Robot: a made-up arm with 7 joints. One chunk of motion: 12 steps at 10 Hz.
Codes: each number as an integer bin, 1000 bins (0 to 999) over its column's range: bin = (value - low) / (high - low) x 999, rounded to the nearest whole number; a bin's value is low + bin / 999 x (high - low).
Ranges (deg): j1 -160..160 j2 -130..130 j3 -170.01..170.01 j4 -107..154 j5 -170.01..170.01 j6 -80.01..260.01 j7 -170.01..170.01
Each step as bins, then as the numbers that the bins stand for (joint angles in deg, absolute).
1 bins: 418 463 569 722 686 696 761
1 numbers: -26.11 -9.50 23.66 81.63 63.48 156.88 89.00
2 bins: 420 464 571 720 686 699 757
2 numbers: -25.47 -9.24 24.34 81.11 63.48 157.90 87.64
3 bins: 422 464 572 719 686 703 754
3 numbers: -24.82 -9.24 24.68 80.85 63.48 159.26 86.62
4 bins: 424 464 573 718 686 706 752
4 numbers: -24.18 -9.24 25.02 80.59 63.48 160.28 85.94
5 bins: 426 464 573 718 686 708 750
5 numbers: -23.54 -9.24 25.02 80.59 63.48 160.97 85.26
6 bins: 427 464 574 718 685 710 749
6 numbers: -23.22 -9.24 25.36 80.59 63.14 161.65 84.92
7 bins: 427 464 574 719 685 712 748
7 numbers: -23.22 -9.24 25.36 80.85 63.14 162.33 84.58
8 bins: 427 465 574 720 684 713 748
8 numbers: -23.22 -8.98 25.36 81.11 62.80 162.67 84.58
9 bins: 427 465 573 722 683 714 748
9 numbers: -23.22 -8.98 25.02 81.63 62.46 163.01 84.58
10 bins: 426 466 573 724 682 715 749
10 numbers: -23.54 -8.72 25.02 82.15 62.12 163.35 84.92
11 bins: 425 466 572 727 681 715 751
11 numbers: -23.86 -8.72 24.68 82.94 61.78 163.35 85.60
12 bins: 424 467 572 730 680 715 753
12 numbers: -24.18 -8.46 24.68 83.72 61.44 163.35 86.28
